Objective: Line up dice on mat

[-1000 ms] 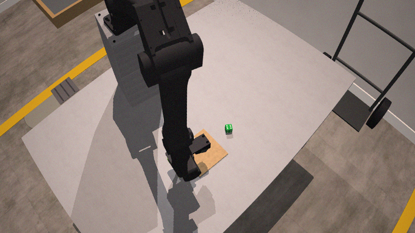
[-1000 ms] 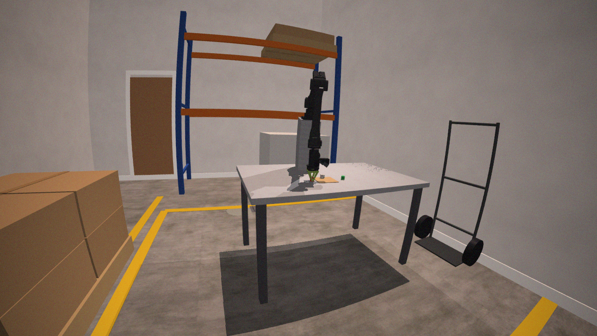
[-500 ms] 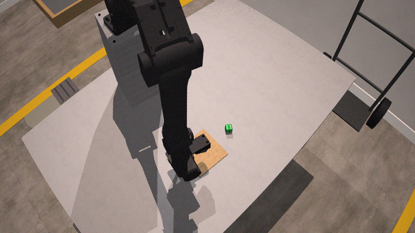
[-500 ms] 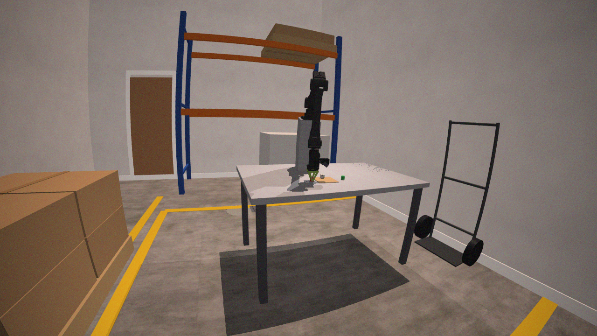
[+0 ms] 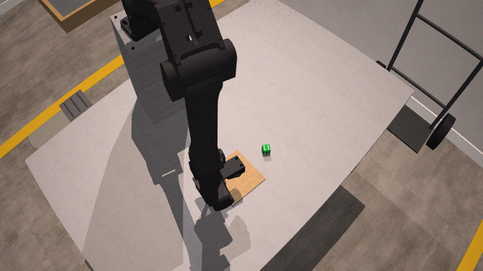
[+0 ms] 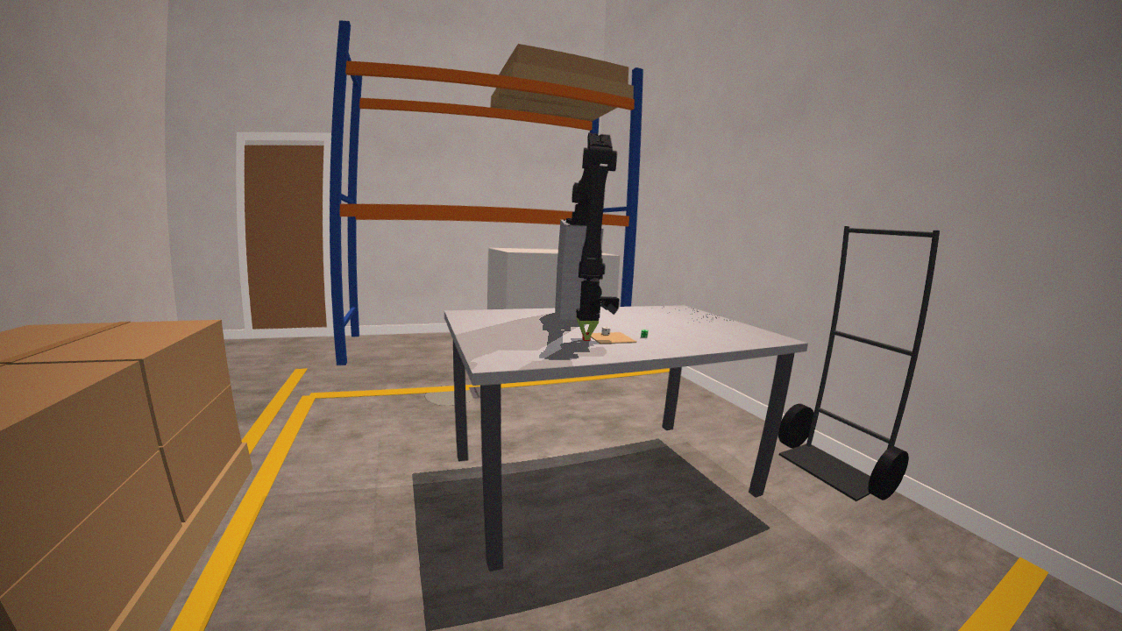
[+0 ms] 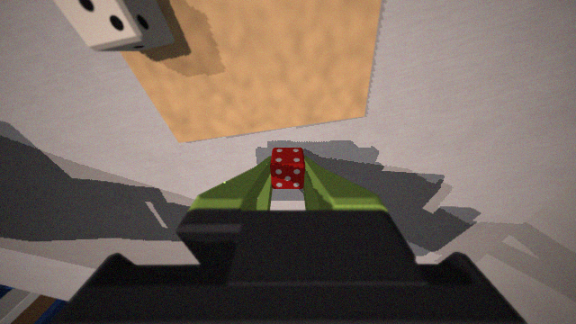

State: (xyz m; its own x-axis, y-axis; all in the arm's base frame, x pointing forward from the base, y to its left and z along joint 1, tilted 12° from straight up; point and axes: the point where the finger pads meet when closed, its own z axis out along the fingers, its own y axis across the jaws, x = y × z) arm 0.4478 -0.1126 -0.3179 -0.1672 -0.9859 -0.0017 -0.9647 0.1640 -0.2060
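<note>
The red die is right at my hand. From my hand the other things lie so: green die 10 mm behind, 240 mm to the left; then tan mat 10 mm behind, 100 mm to the left, 10 mm below; then white die 60 mm behind, 100 mm to the left.
</note>
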